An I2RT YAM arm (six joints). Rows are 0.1 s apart.
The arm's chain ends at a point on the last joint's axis. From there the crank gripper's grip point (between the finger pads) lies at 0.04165 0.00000 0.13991 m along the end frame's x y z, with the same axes.
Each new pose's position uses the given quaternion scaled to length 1; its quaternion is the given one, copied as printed.
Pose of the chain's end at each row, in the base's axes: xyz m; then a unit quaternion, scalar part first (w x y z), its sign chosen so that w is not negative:
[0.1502 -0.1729 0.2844 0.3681 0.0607 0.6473 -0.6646]
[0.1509 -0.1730 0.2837 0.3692 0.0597 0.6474 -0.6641]
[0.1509 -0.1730 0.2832 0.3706 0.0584 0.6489 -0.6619]
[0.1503 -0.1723 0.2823 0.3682 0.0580 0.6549 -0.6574]
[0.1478 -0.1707 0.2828 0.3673 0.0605 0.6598 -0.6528]
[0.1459 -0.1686 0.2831 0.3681 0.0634 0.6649 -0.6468]
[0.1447 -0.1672 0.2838 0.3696 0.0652 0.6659 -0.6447]
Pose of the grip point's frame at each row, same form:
[0.1755 -0.3167 0.2828 0.3681 0.0607 0.6473 -0.6646]
[0.1767 -0.3167 0.2821 0.3692 0.0597 0.6474 -0.6641]
[0.1775 -0.3165 0.2811 0.3706 0.0584 0.6489 -0.6619]
[0.1770 -0.3157 0.2780 0.3682 0.0580 0.6549 -0.6574]
[0.1745 -0.3141 0.2764 0.3673 0.0605 0.6598 -0.6528]
[0.1729 -0.3118 0.2744 0.3681 0.0634 0.6649 -0.6468]
[0.1719 -0.3103 0.2744 0.3696 0.0652 0.6659 -0.6447]

